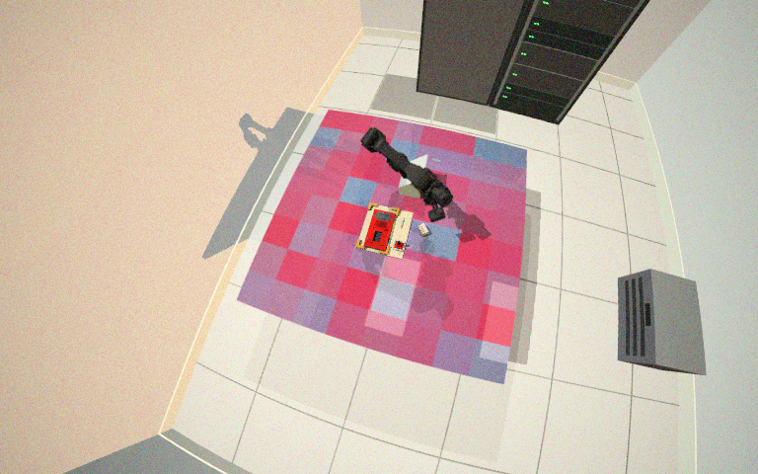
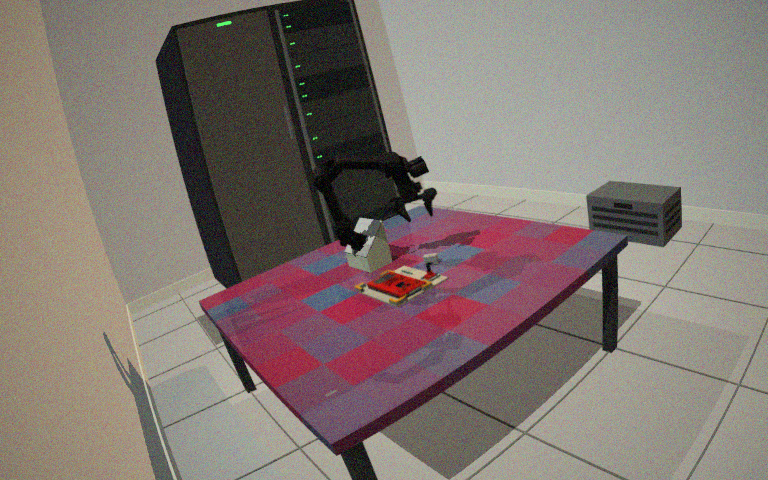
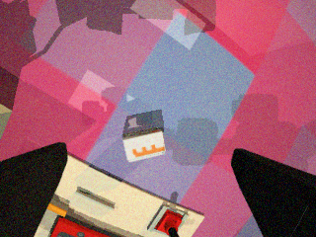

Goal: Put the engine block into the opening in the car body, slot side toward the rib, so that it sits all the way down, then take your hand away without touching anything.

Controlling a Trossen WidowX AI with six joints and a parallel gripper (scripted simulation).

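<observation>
My gripper tip is now 30 mm short of the grey engine block, 20 mm to the left of it and 150 mm above it. Also, from my gripper tip: beige fixture plate: 70 mm ahead, 210 mm to the right, 160 mm below.
</observation>
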